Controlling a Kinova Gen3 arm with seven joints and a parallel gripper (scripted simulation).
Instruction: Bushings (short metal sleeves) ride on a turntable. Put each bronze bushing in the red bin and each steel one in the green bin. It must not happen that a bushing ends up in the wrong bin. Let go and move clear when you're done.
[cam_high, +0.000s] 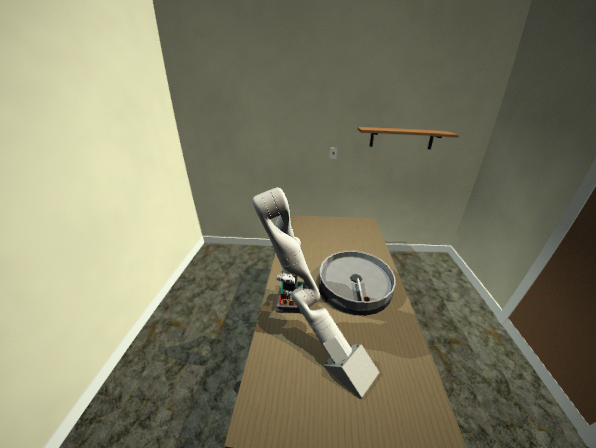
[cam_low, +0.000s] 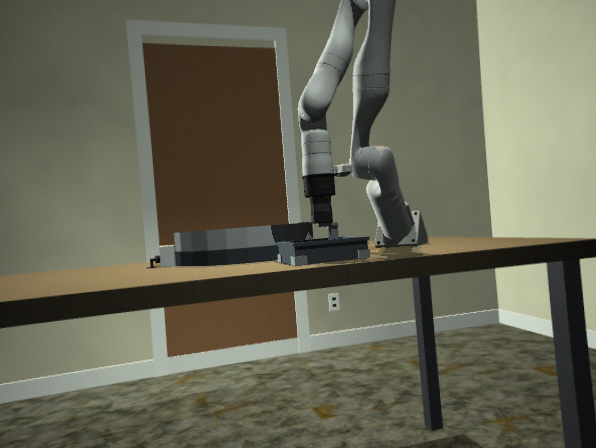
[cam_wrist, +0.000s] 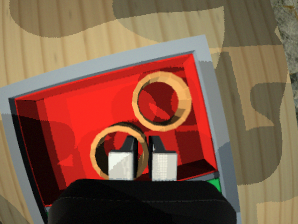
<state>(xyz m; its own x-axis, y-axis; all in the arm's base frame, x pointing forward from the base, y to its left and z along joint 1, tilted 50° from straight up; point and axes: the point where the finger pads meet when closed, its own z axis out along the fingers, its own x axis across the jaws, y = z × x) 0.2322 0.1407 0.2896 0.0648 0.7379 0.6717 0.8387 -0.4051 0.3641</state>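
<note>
Now: the bin tray 30 mm ahead of my hand, 20 mm below it and 10 mm to the right of it. Round my hand: grey turntable 340 mm to the right, 210 mm ahead, 10 mm above.
</note>
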